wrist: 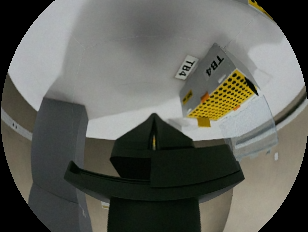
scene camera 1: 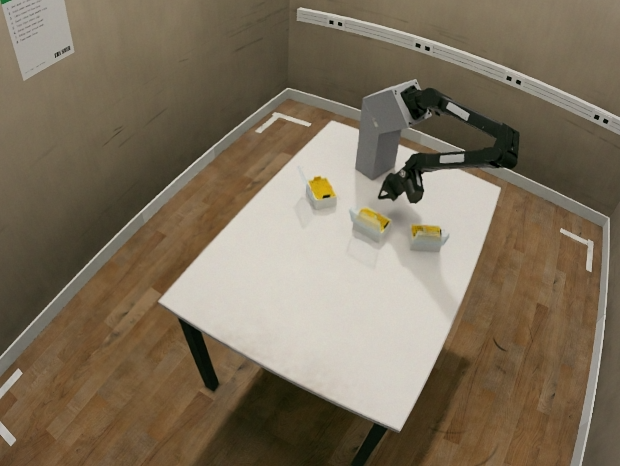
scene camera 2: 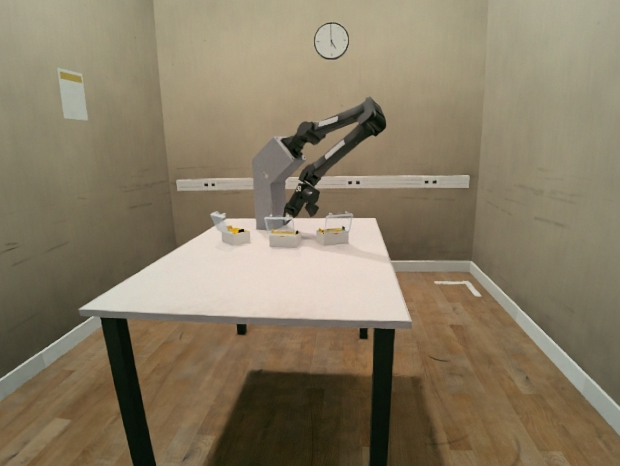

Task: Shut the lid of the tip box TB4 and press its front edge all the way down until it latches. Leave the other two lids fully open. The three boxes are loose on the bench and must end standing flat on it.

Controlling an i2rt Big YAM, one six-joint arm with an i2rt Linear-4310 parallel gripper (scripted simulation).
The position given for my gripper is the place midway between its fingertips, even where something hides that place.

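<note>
Wrist view: yellow rack (wrist: 236, 88), lid (wrist: 251, 131), my gripper (wrist: 154, 117).
</note>
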